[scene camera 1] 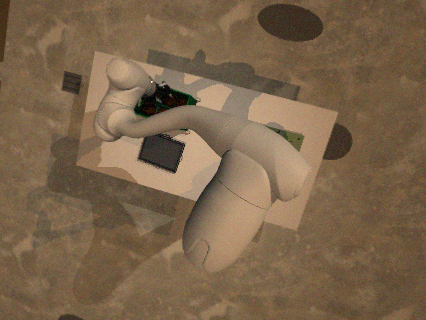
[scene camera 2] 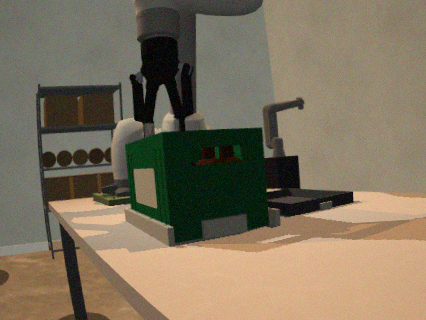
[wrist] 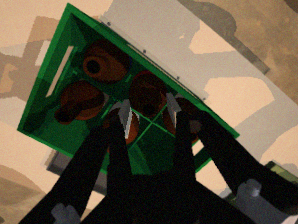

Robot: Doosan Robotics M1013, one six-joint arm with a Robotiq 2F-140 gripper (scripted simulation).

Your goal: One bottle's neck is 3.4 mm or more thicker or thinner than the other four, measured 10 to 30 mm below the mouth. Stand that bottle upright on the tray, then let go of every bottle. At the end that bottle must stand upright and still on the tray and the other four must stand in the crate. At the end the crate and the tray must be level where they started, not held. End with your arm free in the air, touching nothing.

Labels:
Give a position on a dark tray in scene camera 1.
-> At 158,150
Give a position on a dark tray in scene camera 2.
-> At 294,201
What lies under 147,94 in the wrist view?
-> A brown bottle.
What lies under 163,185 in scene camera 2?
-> A green crate.

